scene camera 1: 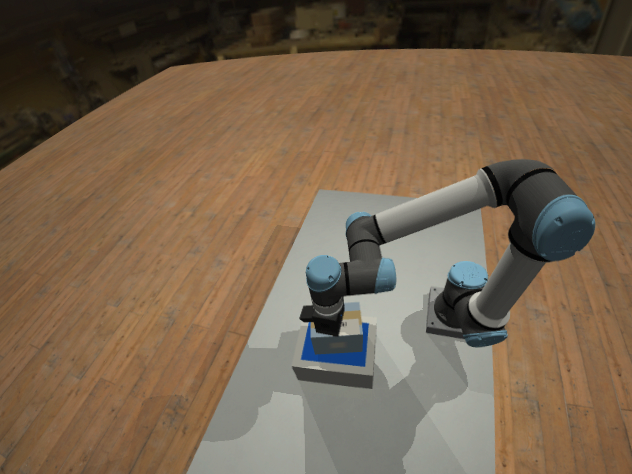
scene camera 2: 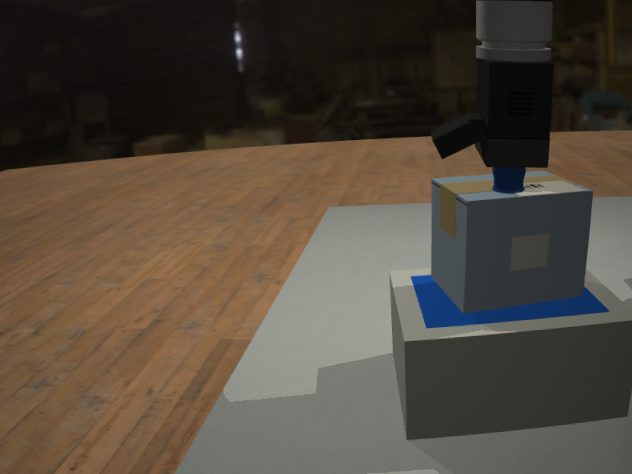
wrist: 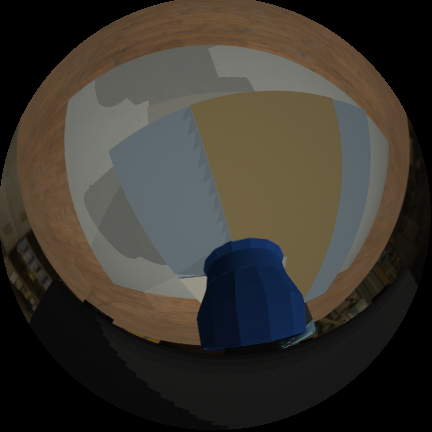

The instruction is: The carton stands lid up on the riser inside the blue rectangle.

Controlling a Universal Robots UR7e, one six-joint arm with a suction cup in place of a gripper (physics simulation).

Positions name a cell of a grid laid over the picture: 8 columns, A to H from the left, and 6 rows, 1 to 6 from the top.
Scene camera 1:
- carton: E5, gripped by my suction cup
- riser: E5
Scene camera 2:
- my suction cup: G3
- carton: G4
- riser: G5
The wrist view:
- my suction cup: E5
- carton: F3
